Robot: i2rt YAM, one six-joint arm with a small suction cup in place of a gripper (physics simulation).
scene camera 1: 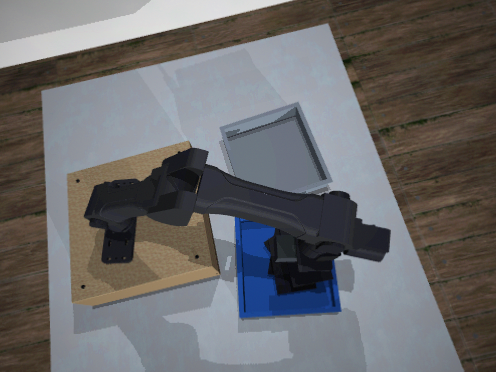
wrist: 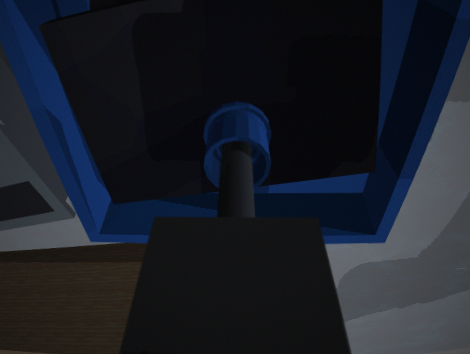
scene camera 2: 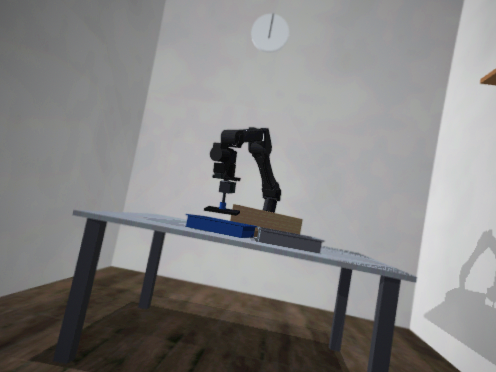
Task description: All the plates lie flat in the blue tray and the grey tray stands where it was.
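Pixels of known places: hand, its tool point: (wrist: 236,121); arm's base, origin of its link: (scene camera 1: 122,220) (scene camera 2: 267,214).
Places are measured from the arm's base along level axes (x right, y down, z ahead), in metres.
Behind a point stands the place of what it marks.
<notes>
My suction cup (scene camera 2: 222,205) (wrist: 237,122) is shut on a black plate (scene camera 2: 212,209) {y 0.023, x 0.112, z 0.471 m} (wrist: 170,105) {y 0.015, x 0.066, z 0.420 m}, which hangs roughly level just above the blue tray (scene camera 1: 254,285) {y 0.105, x 0.146, z 0.299 m} (scene camera 2: 217,227) {y 0.087, x 0.074, z 0.479 m} (wrist: 310,207) {y 0.089, x 0.160, z 0.275 m}. In the wrist view the held plate lies inside the outline of the tray's walls and is turned a little to them. In scene camera 1 the arm hides the cup, and several black plates (scene camera 1: 292,287) {y 0.018, x 0.162, z 0.387 m} overlap at differing angles over the blue tray; which of them is the held one is hard to tell. The grey tray (scene camera 1: 272,160) {y 0.106, x -0.182, z 0.356 m} (scene camera 2: 290,241) {y 0.085, x -0.212, z 0.461 m} (wrist: 35,165) {y 0.063, x -0.046, z 0.339 m} stands beside the blue tray, and no plate shows in its visible part.
The arm (scene camera 1: 260,200) {y -0.342, x 0.080, z 0.338 m} (scene camera 2: 266,170) {y -0.203, x 0.013, z 0.138 m} reaches across from a raised wooden board (scene camera 1: 175,155) (scene camera 2: 270,220) {y 0.024, x -0.059, z 0.180 m} and passes over the gap between the two trays. The board's side stands close to the blue tray. Both trays have raised walls.
</notes>
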